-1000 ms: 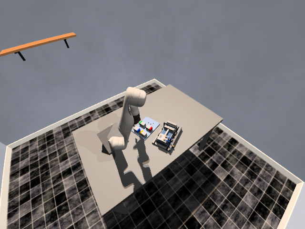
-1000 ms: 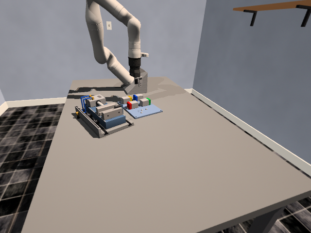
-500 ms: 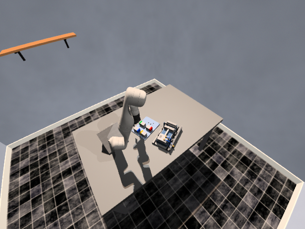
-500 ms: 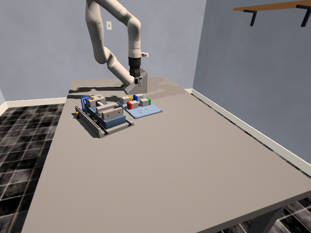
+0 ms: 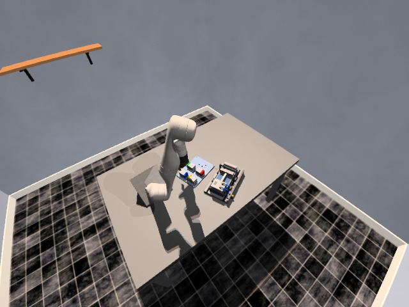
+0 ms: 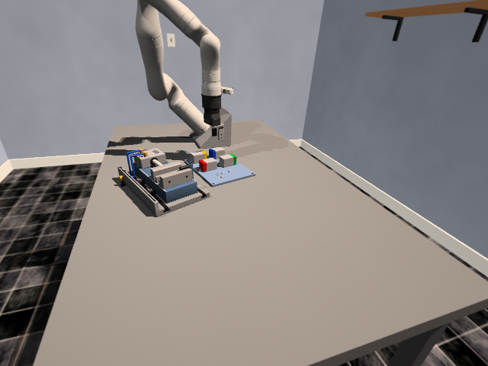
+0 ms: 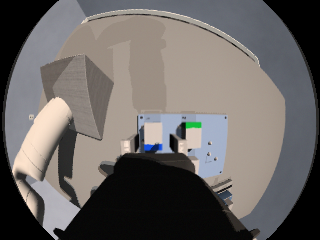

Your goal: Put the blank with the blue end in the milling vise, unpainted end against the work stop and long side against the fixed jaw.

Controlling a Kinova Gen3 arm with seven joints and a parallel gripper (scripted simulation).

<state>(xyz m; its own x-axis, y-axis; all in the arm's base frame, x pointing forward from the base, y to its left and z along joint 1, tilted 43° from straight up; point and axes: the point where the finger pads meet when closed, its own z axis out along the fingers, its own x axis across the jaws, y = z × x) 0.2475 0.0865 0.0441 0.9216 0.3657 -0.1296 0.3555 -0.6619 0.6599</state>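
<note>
Now: the blue-ended blank 9 cm below my hand. Also, from my hand: yellow-ended blank 9 cm below, 8 cm to the right, 3 cm ahead; light blue plate 11 cm below, 10 cm ahead, 1 cm to the right; green-ended blank 9 cm below, 8 cm ahead, 3 cm to the left.
</note>
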